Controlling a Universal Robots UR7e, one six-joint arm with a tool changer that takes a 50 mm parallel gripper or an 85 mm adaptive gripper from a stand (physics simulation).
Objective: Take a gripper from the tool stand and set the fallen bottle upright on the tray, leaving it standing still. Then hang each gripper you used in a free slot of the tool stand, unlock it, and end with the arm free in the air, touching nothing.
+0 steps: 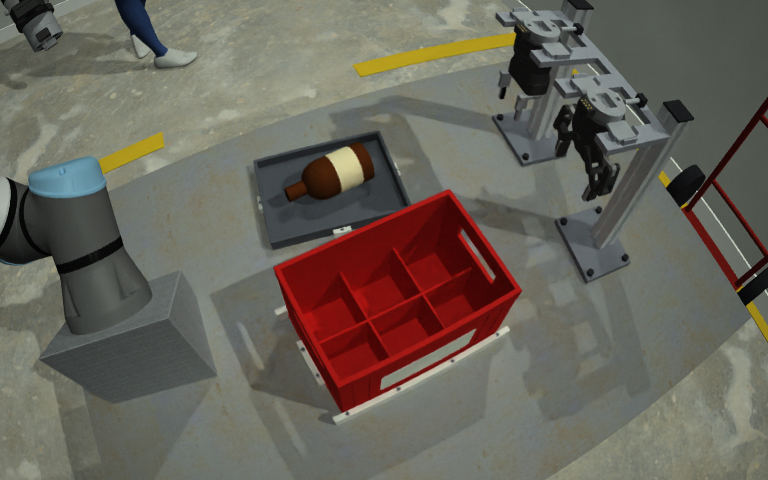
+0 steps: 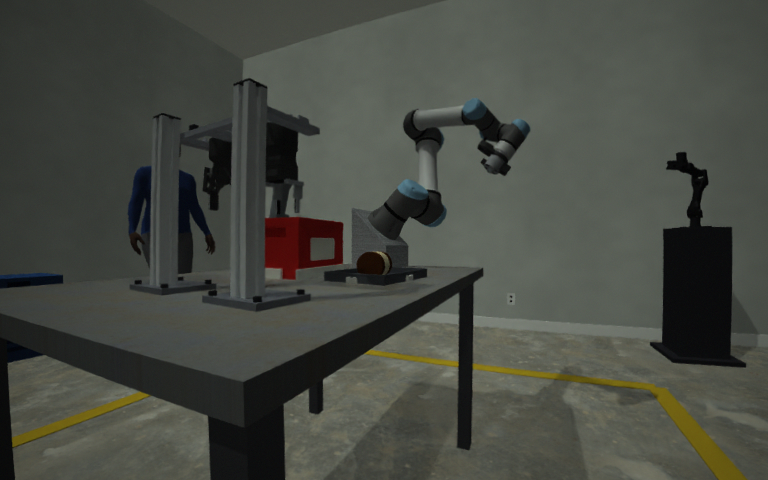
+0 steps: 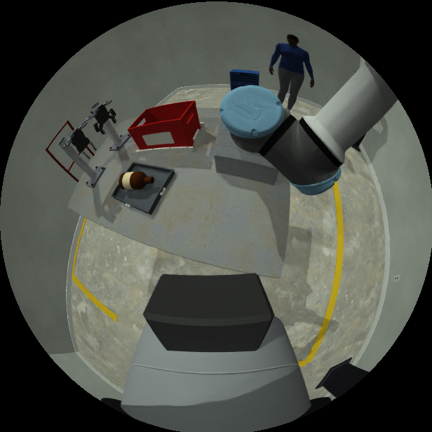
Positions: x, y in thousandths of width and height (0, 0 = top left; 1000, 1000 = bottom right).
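Note:
There's a brown bottle (image 1: 450, 351) that I can see, and image 2 shows me the brown bottle (image 2: 493, 547) too.

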